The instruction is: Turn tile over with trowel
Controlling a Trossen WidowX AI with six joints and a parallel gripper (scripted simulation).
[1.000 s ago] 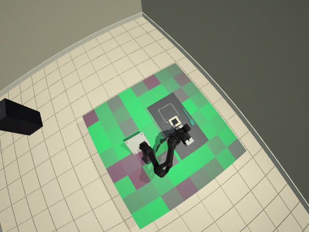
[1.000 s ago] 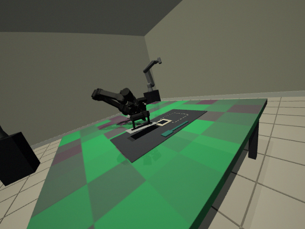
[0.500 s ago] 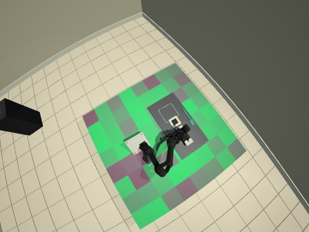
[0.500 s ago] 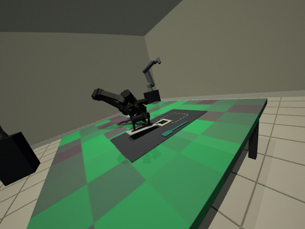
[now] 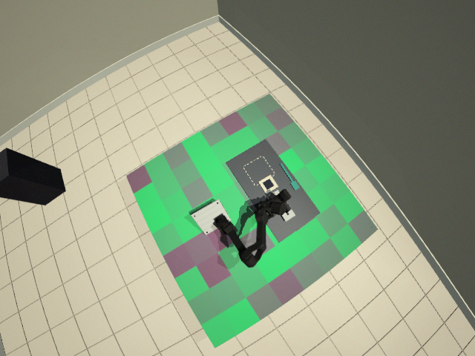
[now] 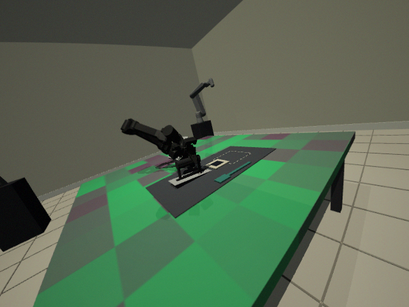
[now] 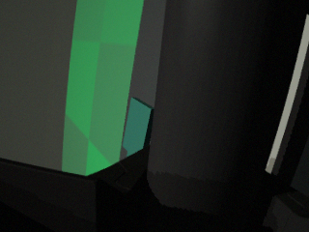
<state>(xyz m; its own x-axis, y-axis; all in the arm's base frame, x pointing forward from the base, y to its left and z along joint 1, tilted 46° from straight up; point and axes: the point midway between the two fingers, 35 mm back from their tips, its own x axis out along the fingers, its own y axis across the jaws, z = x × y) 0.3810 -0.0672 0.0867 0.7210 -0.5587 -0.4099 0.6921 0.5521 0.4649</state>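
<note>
Right now the dark grey mat is 10 mm behind my gripper tip, 110 mm to the left of it and 80 mm below it. From my gripper tip the other things lie so: teal trowel 130 mm ahead, 90 mm to the left, 50 mm below; then cream tile 20 mm behind, 140 mm to the left, 50 mm below.
</note>
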